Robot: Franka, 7 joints.
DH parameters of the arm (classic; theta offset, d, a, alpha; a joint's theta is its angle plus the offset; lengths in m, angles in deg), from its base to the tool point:
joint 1: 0 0.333 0 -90
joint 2: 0 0 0 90
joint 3: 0 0.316 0.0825 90
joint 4: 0 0 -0.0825 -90
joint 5: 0 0.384 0 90
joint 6: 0 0 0.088 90
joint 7: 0 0.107 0 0
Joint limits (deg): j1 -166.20..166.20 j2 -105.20..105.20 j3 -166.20..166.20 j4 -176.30..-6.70 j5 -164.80..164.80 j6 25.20..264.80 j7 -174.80..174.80
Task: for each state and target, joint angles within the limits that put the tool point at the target. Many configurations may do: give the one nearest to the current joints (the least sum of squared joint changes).
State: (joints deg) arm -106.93 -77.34 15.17 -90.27 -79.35 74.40 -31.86
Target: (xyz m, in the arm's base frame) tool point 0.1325 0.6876 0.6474
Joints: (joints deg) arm -102.76 -102.32 11.66 -60.00 -88.97 84.88 -31.86
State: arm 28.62 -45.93 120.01 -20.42 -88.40 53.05 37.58
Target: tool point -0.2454 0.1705 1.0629
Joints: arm 15.11 -17.82 112.61 -25.58 -92.06 76.09 37.58
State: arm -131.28 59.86 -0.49 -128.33 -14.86 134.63 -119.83
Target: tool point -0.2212 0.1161 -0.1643
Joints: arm -147.25 84.48 -22.95 -125.20 -15.29 136.61 -119.83
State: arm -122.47 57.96 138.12 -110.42 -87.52 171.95 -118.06
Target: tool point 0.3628 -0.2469 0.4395
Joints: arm -142.88 54.23 104.64 -144.35 -92.21 165.25 -118.06
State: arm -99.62 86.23 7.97 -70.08 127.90 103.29 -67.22
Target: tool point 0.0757 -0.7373 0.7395
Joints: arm -93.74 43.15 15.01 -37.04 133.35 108.57 -67.22
